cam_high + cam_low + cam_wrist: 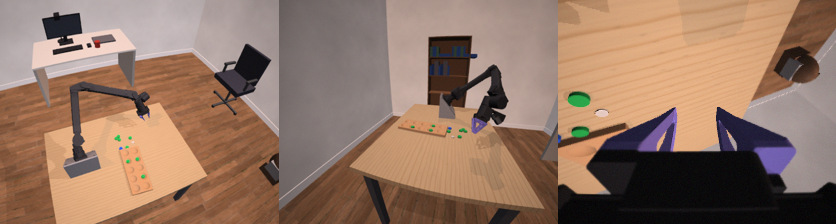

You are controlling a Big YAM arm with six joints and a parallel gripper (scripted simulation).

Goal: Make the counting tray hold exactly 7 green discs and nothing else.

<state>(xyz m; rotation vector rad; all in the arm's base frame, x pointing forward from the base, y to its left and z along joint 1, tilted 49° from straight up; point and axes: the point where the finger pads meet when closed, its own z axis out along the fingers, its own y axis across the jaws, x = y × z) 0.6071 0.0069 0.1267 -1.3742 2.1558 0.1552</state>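
The white piece lies 170 mm behind my hand, 80 mm to the right of it and 150 mm below it. From my hand the other things lie so: wooden counting tray 270 mm behind, 300 mm to the right, 140 mm below; then blue disc 280 mm behind, 80 mm to the right, 140 mm below.
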